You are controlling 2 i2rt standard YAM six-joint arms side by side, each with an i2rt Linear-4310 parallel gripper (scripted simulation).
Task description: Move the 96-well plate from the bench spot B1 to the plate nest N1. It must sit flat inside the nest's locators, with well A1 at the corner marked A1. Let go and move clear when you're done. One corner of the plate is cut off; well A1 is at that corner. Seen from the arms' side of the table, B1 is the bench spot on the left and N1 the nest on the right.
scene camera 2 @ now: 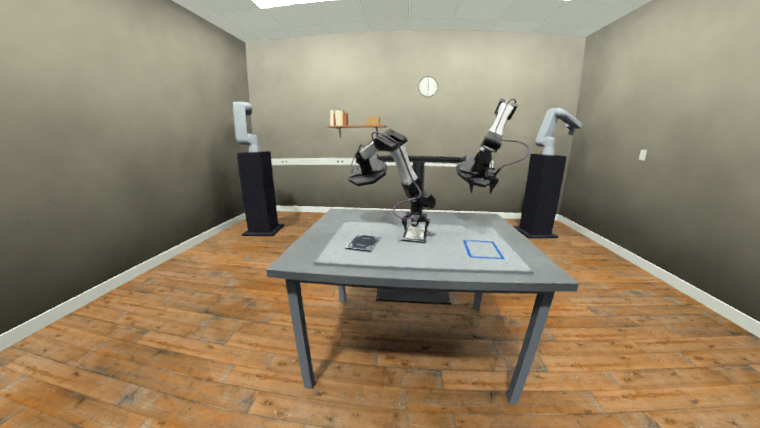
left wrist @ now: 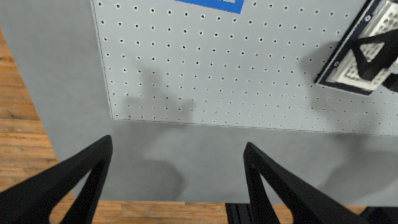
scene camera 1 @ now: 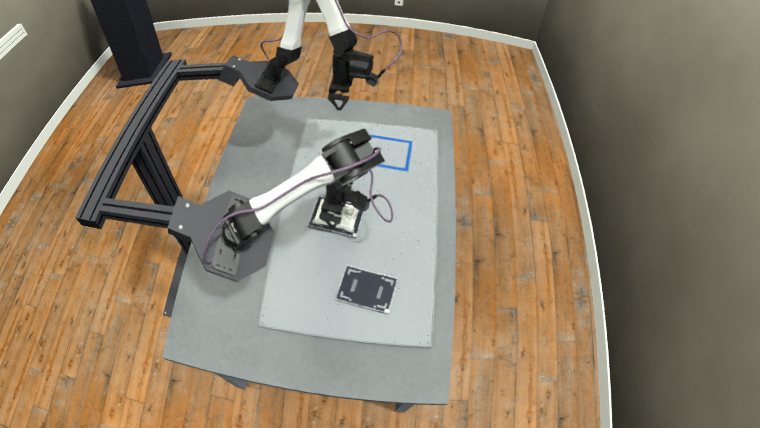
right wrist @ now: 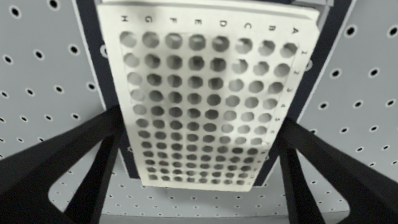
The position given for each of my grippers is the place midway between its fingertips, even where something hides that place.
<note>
In view: my left gripper [scene camera 1: 341,101], my right gripper [scene camera 1: 336,214] and a white 96-well plate [right wrist: 200,124].
My left gripper also shows in the left wrist view [left wrist: 180,145]. My right gripper also shows in the right wrist view [right wrist: 201,119].
</note>
